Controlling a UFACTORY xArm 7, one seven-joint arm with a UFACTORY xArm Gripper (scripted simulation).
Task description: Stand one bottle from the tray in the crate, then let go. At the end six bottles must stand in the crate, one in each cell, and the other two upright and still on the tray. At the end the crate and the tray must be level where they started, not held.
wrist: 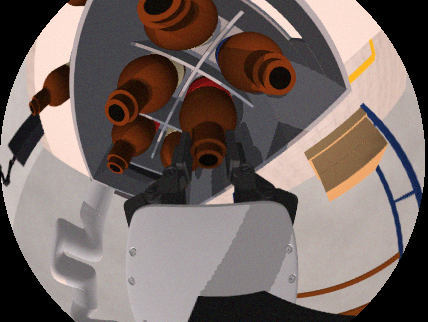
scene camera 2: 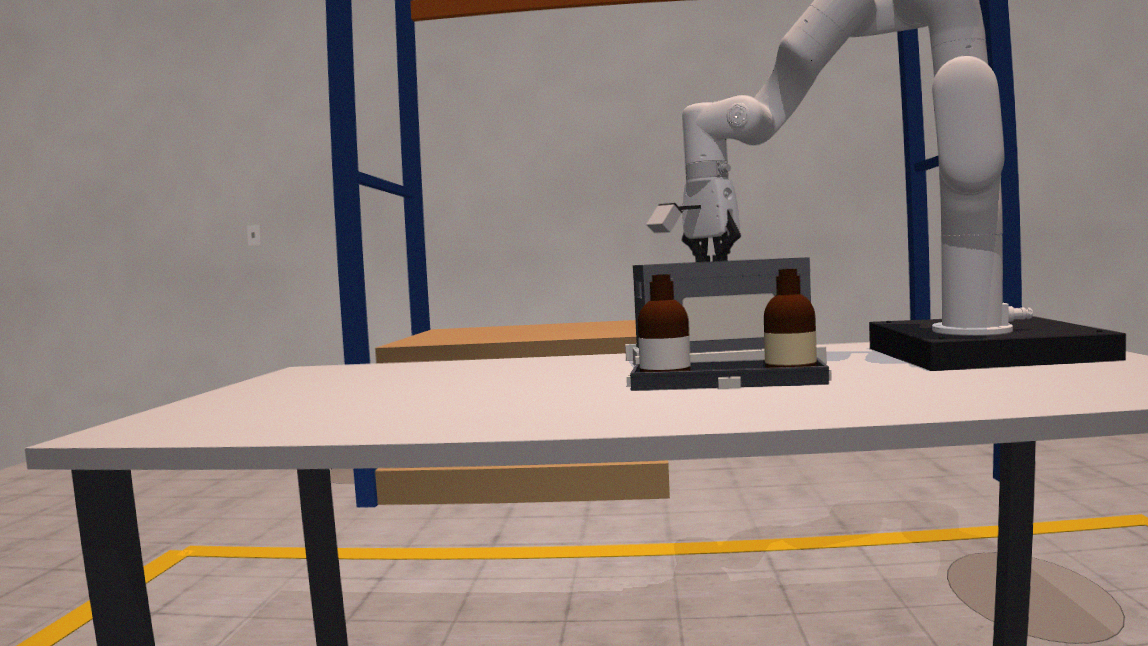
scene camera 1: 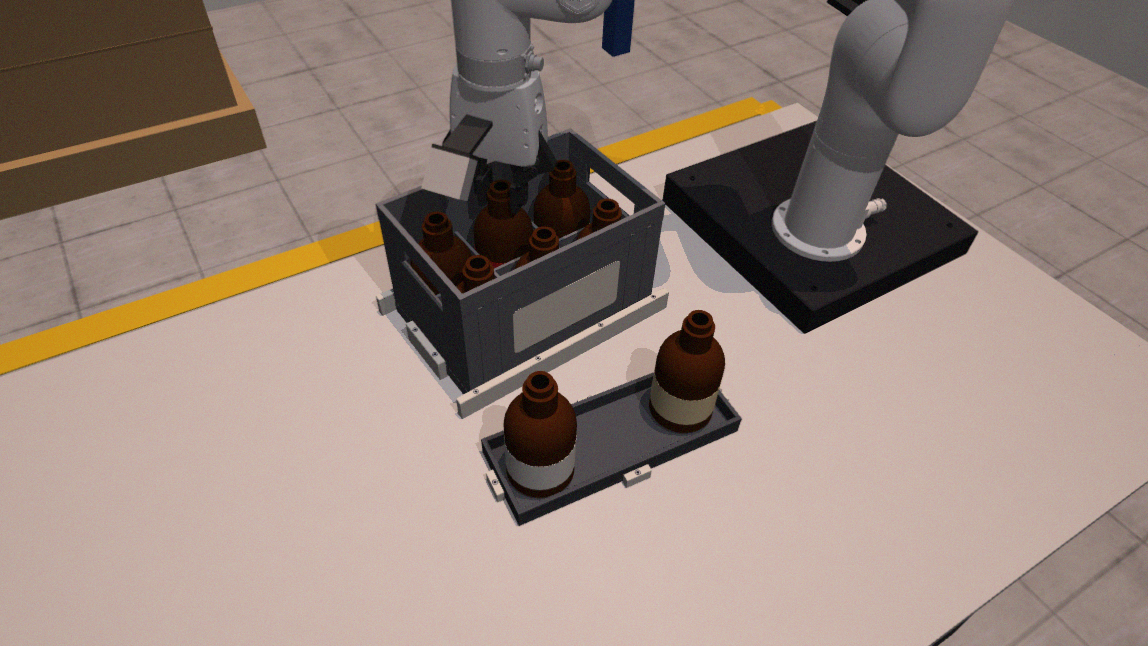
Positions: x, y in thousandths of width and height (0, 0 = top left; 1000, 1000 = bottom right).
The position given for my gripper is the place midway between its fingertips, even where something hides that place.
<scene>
My gripper shows in the wrist view (487, 439), in scene camera 2 (621, 430) and in scene camera 1 (437, 315). A dark grey crate shows in the wrist view (242, 141), in scene camera 2 (632, 467) and in scene camera 1 (422, 515).
</scene>
